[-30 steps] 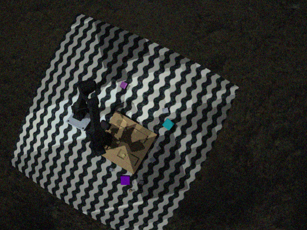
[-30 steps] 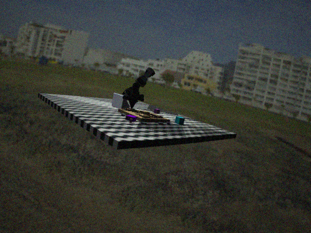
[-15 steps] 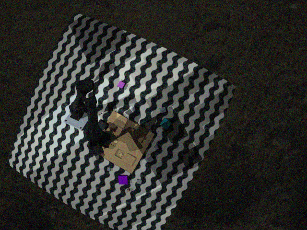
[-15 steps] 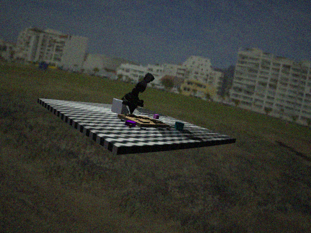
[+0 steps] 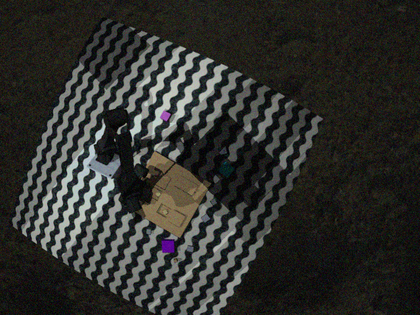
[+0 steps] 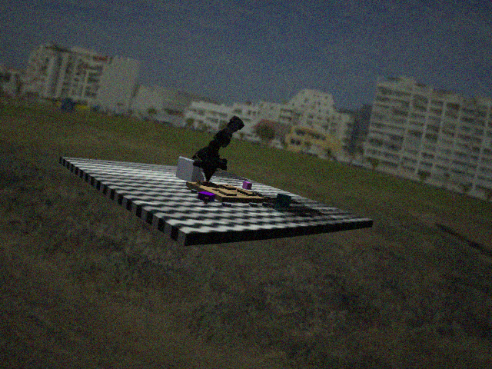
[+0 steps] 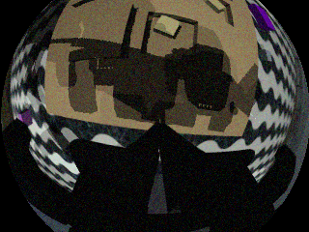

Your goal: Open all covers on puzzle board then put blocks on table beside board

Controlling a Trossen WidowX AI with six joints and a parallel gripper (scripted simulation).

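The tan puzzle board is 13 cm ahead of my gripper tip, 1 cm to the left of it and 1 cm below it. Also, from my gripper tip: grey bit 30 cm ahead, 28 cm to the left, 2 cm below; then teal block 34 cm ahead, 21 cm to the left, 1 cm below; then purple block 23 cm ahead, 23 cm to the right, 2 cm below.
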